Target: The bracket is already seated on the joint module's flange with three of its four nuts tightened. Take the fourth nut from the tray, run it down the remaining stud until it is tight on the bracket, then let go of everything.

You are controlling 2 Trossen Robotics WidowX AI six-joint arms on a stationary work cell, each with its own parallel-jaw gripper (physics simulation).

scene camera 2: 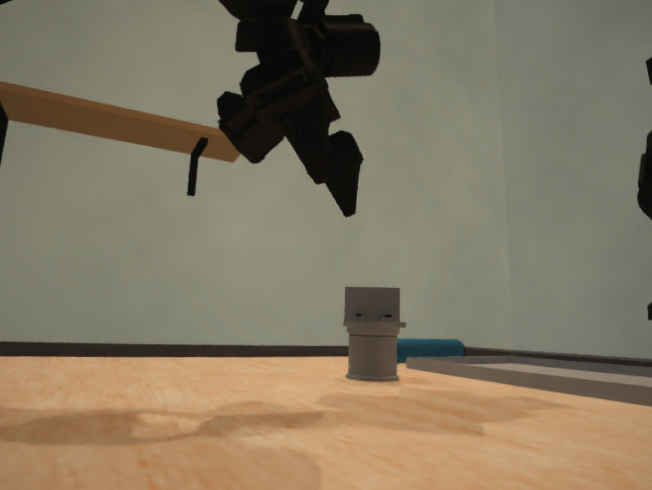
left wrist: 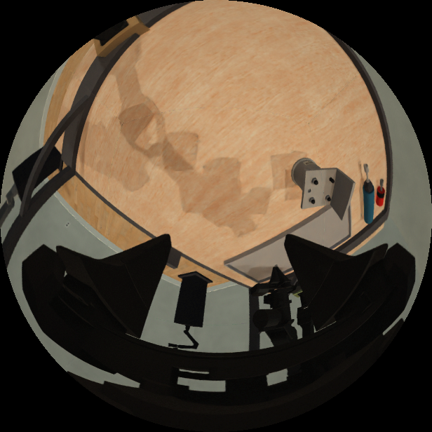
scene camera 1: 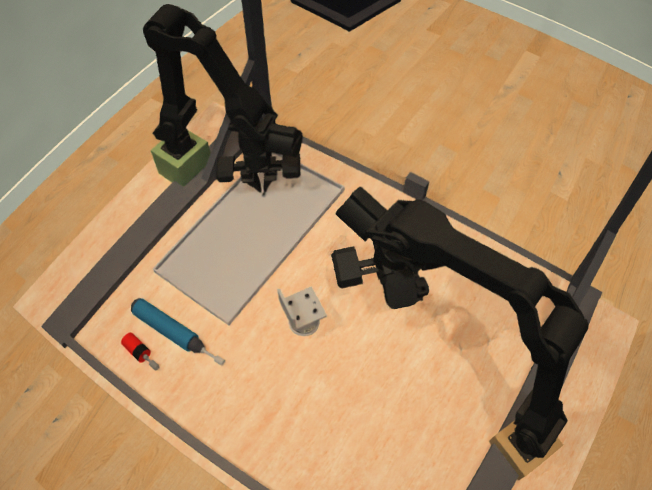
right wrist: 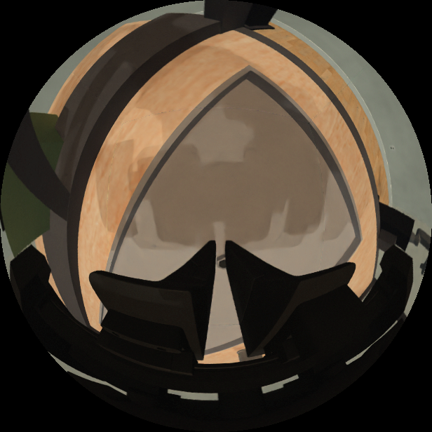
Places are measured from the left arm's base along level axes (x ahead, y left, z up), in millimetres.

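Pixels of known places: left gripper, fingertip midpoint: (scene camera 2: 337, 200); right gripper, fingertip midpoint: (scene camera 1: 262, 190); left arm's base, link origin: (scene camera 1: 529, 440); right arm's base, link origin: (scene camera 1: 178, 146).
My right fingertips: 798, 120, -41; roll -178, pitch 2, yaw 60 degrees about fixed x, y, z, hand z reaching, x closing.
Observation:
For each thing: its top centre in the pictures, then the offset to it from my right fingertips, as dx, dy, dz.
- upright grey joint module, top centre: (scene camera 2: 373, 314) (scene camera 1: 302, 305) -336, +90, +70
- grey tray, top centre: (scene camera 2: 586, 368) (scene camera 1: 249, 226) -80, +75, +12
- blue screwdriver-like tool, top centre: (scene camera 2: 410, 338) (scene camera 1: 174, 328) -230, +329, +37
- small dark block, top centre: (scene camera 1: 417, 179) -197, -292, +53
The silver angle bracket (scene camera 1: 305, 306) (scene camera 2: 372, 302) (left wrist: 321, 190) sits on the upright grey joint module (scene camera 1: 304, 330) (scene camera 2: 372, 358) (left wrist: 301, 171). Several dark nut or stud tops show on its plate; I cannot tell which stud is bare. My right gripper (scene camera 1: 263, 192) (right wrist: 219, 246) points down at the upper end of the grey tray (scene camera 1: 226, 242) (scene camera 2: 527, 371) (right wrist: 250, 110). It is shut on the small dark nut (right wrist: 222, 261), which the fingertips partly hide. My left gripper (scene camera 2: 333, 198) (left wrist: 229, 240) is open and empty, above and to the right of the bracket in scene camera 1.
A blue screwdriver-like tool (scene camera 1: 164, 325) (left wrist: 368, 202) and a shorter red one (scene camera 1: 135, 347) (left wrist: 380, 195) lie left of the bracket in scene camera 1. Dark frame rails (scene camera 1: 131, 247) border the table, with a small dark block (scene camera 1: 416, 185) at the upper rail.

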